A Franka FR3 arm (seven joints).
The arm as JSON. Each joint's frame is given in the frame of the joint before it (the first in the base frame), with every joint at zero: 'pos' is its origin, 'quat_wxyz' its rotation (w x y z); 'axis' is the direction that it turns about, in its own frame. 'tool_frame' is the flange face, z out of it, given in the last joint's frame.
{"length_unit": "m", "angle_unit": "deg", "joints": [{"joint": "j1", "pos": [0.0, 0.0, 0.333], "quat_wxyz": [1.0, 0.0, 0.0, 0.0], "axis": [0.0, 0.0, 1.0]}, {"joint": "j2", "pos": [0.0, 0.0, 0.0], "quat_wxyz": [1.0, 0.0, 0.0, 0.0], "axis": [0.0, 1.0, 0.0]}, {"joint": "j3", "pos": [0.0, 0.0, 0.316], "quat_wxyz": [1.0, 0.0, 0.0, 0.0], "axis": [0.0, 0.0, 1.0]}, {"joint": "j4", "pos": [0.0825, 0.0, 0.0], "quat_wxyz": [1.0, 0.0, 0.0, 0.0], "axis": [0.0, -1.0, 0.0]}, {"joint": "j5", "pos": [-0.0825, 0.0, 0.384], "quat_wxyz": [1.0, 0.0, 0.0, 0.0], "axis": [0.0, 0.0, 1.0]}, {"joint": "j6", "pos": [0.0, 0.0, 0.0], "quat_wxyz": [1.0, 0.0, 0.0, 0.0], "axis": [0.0, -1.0, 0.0]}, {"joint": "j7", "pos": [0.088, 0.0, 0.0], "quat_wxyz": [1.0, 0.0, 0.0, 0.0], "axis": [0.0, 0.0, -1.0]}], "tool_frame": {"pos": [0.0, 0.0, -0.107], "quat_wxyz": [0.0, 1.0, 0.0, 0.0]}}
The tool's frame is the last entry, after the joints.
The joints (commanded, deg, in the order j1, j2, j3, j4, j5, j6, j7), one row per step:
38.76, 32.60, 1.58, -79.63, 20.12, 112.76, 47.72
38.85, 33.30, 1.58, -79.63, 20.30, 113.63, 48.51
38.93, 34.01, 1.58, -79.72, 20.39, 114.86, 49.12
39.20, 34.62, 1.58, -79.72, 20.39, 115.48, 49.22
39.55, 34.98, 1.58, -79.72, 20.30, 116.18, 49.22
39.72, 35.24, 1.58, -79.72, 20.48, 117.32, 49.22
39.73, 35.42, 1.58, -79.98, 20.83, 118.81, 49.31
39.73, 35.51, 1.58, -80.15, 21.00, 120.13, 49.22
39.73, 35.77, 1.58, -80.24, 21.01, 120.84, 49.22
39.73, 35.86, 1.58, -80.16, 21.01, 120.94, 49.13
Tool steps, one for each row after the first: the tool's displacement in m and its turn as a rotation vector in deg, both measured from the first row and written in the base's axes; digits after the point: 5 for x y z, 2 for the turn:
0.00122, 0.00186, -0.00746, -0.03, 0.18, -1.01
0.00296, 0.00352, -0.01533, 0.03, 0.04, -1.95
0.00210, 0.00661, -0.02213, -0.06, 0.04, -1.98
0.00060, 0.01031, -0.02569, 0.00, -0.30, -1.83
0.00125, 0.01273, -0.02726, 0.54, -0.89, -2.11
0.00313, 0.01337, -0.02938, 1.22, -1.51, -2.83
0.00505, 0.01380, -0.02990, 1.85, -2.28, -3.26
0.00617, 0.01401, -0.03287, 1.98, -2.58, -3.50
0.00658, 0.01424, -0.03320, 2.04, -2.68, -3.45

